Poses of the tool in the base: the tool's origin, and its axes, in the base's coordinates. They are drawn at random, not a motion.
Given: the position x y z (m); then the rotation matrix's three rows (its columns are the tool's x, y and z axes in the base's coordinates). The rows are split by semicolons.
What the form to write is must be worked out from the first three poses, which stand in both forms.
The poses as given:
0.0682 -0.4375 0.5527; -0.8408 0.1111 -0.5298; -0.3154 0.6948 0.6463; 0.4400 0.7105 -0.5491
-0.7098 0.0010 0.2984; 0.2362 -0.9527 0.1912; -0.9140 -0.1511 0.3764; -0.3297 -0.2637 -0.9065
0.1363 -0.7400 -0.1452; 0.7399 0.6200 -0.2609; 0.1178 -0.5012 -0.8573; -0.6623 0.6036 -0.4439
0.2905 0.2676 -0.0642; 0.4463 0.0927 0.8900; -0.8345 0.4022 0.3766; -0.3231 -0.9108 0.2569
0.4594 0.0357 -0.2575; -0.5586 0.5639 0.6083; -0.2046 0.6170 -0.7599; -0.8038 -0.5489 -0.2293
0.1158 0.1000 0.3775; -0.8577 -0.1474 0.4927; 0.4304 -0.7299 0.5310; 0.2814 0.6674 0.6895
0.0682 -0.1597 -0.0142; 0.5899 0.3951 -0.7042; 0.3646 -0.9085 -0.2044; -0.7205 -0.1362 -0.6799
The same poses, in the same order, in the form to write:
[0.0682 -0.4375 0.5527 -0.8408 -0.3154 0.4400 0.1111 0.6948 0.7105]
[-0.7098 0.0010 0.2984 0.2362 -0.9140 -0.3297 -0.9527 -0.1511 -0.2637]
[0.1363 -0.7400 -0.1452 0.7399 0.1178 -0.6623 0.6200 -0.5012 0.6036]
[0.2905 0.2676 -0.0642 0.4463 -0.8345 -0.3231 0.0927 0.4022 -0.9108]
[0.4594 0.0357 -0.2575 -0.5586 -0.2046 -0.8038 0.5639 0.6170 -0.5489]
[0.1158 0.1000 0.3775 -0.8577 0.4304 0.2814 -0.1474 -0.7299 0.6674]
[0.0682 -0.1597 -0.0142 0.5899 0.3646 -0.7205 0.3951 -0.9085 -0.1362]

